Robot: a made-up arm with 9 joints. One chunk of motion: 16 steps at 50 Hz.
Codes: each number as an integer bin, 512 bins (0 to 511) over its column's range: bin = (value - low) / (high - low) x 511, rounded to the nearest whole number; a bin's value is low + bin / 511 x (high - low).
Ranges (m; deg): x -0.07..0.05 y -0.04..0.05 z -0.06..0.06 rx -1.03..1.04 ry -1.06..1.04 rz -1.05..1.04
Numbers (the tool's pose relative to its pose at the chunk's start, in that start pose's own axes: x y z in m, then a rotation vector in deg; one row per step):
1: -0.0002 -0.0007 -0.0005 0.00 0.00 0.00
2: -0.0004 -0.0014 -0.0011 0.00 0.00 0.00
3: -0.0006 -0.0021 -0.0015 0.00 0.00 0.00
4: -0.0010 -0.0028 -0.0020 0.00 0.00 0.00
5: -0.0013 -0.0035 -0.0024 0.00 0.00 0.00
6: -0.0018 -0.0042 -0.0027 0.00 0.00 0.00
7: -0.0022 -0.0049 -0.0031 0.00 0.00 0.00
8: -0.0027 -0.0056 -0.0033 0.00 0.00 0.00
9: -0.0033 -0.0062 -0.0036 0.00 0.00 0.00
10: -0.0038 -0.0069 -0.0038 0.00 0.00 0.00
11: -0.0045 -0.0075 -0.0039 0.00 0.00 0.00
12: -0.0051 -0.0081 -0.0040 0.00 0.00 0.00
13: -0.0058 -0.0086 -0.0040 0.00 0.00 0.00
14: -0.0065 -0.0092 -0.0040 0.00 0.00 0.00
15: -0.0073 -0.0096 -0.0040 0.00 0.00 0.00
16: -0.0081 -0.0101 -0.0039 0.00 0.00 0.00
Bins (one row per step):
1: 297 223 253 254 258 257
2: 296 219 251 254 258 257
3: 296 215 249 254 258 257
4: 294 211 247 254 258 257
5: 293 207 245 254 258 257
6: 290 203 244 254 258 257
7: 289 199 242 254 258 257
8: 287 195 241 254 258 257
9: 284 192 240 254 258 257
10: 282 188 239 254 258 257
11: 279 185 239 254 258 257
12: 276 181 238 254 258 257
13: 273 178 238 254 258 257
14: 270 175 238 254 258 257
15: 267 173 238 254 258 257
16: 264 170 239 254 258 257

